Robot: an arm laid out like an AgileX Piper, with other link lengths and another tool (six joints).
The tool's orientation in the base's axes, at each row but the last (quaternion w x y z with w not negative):
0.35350 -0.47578 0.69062 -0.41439
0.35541 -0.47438 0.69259 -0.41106
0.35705 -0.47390 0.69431 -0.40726
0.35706 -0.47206 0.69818 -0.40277
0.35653 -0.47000 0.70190 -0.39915
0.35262 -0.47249 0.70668 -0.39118
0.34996 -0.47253 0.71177 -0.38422
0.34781 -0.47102 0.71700 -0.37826
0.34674 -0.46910 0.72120 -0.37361
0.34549 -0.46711 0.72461 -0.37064
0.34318 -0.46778 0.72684 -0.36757
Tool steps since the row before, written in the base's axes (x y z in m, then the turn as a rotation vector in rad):
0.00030 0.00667 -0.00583 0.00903 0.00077 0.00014
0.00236 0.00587 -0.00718 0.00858 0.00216 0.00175
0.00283 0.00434 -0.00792 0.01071 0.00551 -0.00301
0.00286 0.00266 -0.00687 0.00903 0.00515 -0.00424
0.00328 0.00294 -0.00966 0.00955 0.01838 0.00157
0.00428 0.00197 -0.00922 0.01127 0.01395 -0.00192
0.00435 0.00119 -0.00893 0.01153 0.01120 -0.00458
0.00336 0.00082 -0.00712 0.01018 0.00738 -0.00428
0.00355 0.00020 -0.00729 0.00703 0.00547 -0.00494
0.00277 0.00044 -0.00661 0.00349 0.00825 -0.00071
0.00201 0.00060 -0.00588 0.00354 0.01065 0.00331
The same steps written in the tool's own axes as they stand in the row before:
-0.00588 0.00655 0.00106 -0.00343 -0.00326 0.00773
-0.00554 0.00689 0.00366 -0.00478 -0.00426 0.00635
-0.00409 0.00707 0.00478 -0.00807 -0.00001 0.00944
-0.00256 0.00573 0.00480 -0.00708 0.00164 0.00856
-0.00256 0.00812 0.00634 -0.02046 -0.00059 0.00355
-0.00198 0.00698 0.00739 -0.01635 0.00074 0.00757
-0.00126 0.00639 0.00760 -0.01348 0.00226 0.00961
-0.00081 0.00503 0.00606 -0.00952 0.00152 0.00914
-0.00023 0.00487 0.00648 -0.00662 0.00287 0.00718
-0.00029 0.00465 0.00547 -0.00872 0.00152 0.00153
-0.00030 0.00435 0.00447 -0.01160 -0.00123 -0.00092

